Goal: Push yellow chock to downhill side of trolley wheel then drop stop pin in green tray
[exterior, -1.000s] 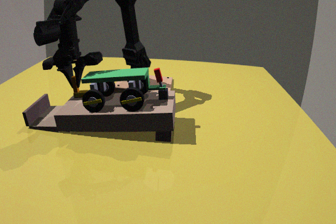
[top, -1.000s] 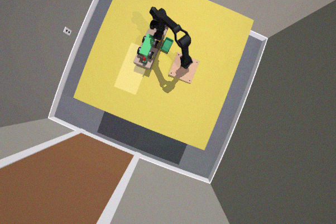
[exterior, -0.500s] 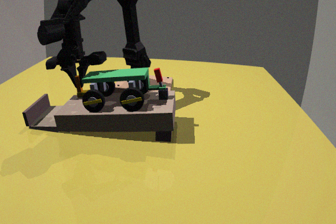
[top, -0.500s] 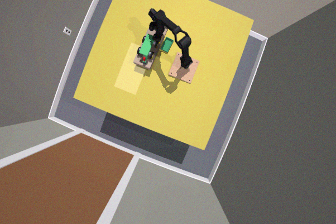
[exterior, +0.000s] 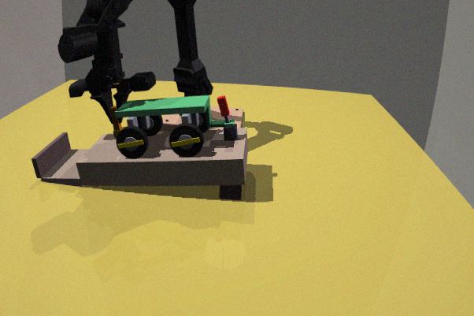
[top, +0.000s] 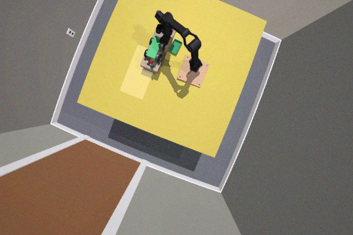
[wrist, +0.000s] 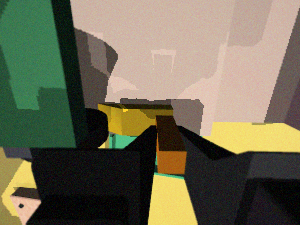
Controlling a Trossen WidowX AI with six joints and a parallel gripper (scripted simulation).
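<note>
My gripper tip is now 2 cm to the right of the yellow chock and 1 cm above it. The rest, counted from my gripper tip: green-decked trolley: 4 cm ahead, 13 cm to the left, 2 cm above; then green tray: 7 cm behind, 1 cm to the left, 10 cm below; then brown ramp: 4 cm ahead, 12 cm to the left, 4 cm below.
</note>
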